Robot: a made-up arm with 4 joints.
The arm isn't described. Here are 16 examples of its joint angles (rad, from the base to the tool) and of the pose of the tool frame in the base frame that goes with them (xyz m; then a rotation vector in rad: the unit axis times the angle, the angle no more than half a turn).
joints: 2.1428 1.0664 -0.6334 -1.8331
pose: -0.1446 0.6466 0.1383 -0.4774 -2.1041 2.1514
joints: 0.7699 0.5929 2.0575 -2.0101
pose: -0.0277 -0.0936 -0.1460 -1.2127 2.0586 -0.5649
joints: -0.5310 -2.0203 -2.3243 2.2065
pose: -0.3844 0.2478 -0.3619 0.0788 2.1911 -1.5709
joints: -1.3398 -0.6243 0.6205 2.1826
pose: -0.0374 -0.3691 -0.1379 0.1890 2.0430 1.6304
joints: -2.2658 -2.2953 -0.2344 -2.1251
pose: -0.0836 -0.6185 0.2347 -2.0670 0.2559 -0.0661
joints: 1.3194 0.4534 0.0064 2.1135
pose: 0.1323 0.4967 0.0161 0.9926 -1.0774 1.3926
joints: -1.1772 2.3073 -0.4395 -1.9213
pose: -0.4367 -0.5116 -0.0727 -0.6088 1.5917 1.4286
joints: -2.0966 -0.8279 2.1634 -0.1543
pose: 0.0782 -0.3028 0.2815 1.7109 -1.5115 1.7256
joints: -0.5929 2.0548 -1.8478 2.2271
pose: -0.2708 -0.5841 0.0468 -2.0903 1.0915 -0.1948
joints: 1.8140 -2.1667 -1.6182 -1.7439
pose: -0.1812 0.2884 0.7897 -2.7725 -0.1561 -0.8892
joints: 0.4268 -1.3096 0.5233 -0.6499
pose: 0.1738 0.4482 -0.2361 -0.0334 0.1523 0.6867
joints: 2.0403 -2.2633 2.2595 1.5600
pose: -0.2747 0.1511 0.3479 -0.7995 0.2847 2.6238
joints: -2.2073 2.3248 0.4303 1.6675
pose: -0.1934 -0.2849 0.5655 -1.7179 -0.7477 -0.1475
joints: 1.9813 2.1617 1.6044 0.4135
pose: -0.2192 0.4363 0.2722 -1.9627 -1.4523 0.3245
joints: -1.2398 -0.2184 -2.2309 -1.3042
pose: 0.4086 -0.2820 0.1367 0.6445 -1.4923 0.4352
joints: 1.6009 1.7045 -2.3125 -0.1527
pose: -0.2905 0.1514 -0.1628 -0.6263 -0.5122 -1.5894
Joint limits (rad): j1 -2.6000..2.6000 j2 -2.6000..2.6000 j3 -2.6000..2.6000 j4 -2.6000..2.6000
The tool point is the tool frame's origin. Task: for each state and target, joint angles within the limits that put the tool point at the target. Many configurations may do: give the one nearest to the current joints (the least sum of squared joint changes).
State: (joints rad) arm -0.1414 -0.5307 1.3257 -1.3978
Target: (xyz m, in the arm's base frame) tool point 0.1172 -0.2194 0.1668
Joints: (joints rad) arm -1.0405 -0.1823 1.8408 -1.8934
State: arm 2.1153 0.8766 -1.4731 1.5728
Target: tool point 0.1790 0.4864 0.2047
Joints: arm 2.5392 1.1188 -1.5248 1.5034
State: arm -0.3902 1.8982 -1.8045 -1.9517
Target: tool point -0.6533 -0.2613 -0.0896
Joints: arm -0.6382 2.5280 -2.2429 -1.8679
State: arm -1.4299 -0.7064 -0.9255 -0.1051
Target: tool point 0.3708 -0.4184 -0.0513
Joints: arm -1.8463 -0.7348 -0.9046 -0.0720
